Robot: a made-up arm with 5 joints. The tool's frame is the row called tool.
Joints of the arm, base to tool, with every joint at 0 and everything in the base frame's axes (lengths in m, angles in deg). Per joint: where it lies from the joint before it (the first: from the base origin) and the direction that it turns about. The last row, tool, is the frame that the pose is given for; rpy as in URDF.
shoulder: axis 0 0 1 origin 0 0 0.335
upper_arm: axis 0 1 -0.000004 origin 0 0 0
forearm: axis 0 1 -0.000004 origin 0.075 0 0.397
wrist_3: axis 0 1 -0.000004 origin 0.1 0 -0.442
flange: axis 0 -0.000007 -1 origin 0.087 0 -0.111
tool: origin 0 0 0 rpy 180 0 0
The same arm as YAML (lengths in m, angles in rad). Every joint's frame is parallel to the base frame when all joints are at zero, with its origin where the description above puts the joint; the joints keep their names.
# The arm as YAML. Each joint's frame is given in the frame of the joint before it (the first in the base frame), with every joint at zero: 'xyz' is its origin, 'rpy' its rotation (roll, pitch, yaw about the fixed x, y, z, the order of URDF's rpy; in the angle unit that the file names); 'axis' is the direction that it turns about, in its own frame. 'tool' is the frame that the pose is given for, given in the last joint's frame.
units:
  length: m
  angle: rad
joints:
  - name: shoulder
    type: revolute
    origin:
      xyz: [0.0, 0.0, 0.335]
      rpy: [0.0, 0.0, 0.0]
    axis: "+z"
  - name: upper_arm
    type: revolute
    origin:
      xyz: [0.0, 0.0, 0.0]
      rpy: [0.0, 0.0, 0.0]
    axis: "+y"
  - name: forearm
    type: revolute
    origin:
      xyz: [0.075, 0.0, 0.397]
      rpy: [0.0, 0.0, 0.0]
    axis: "+y"
  - name: wrist_3
    type: revolute
    origin:
      xyz: [0.1, 0.0, -0.442]
      rpy: [0.0, 0.0, 0.0]
    axis: "+y"
  - name: flange
    type: revolute
    origin:
      xyz: [0.087, 0.0, -0.111]
      rpy: [0.0, 0.0, 0.0]
    axis: "-z"
tool:
  origin:
    xyz: [0.0, 0.0, 0.0]
    rpy: [3.1416, 0.0, 0.0]

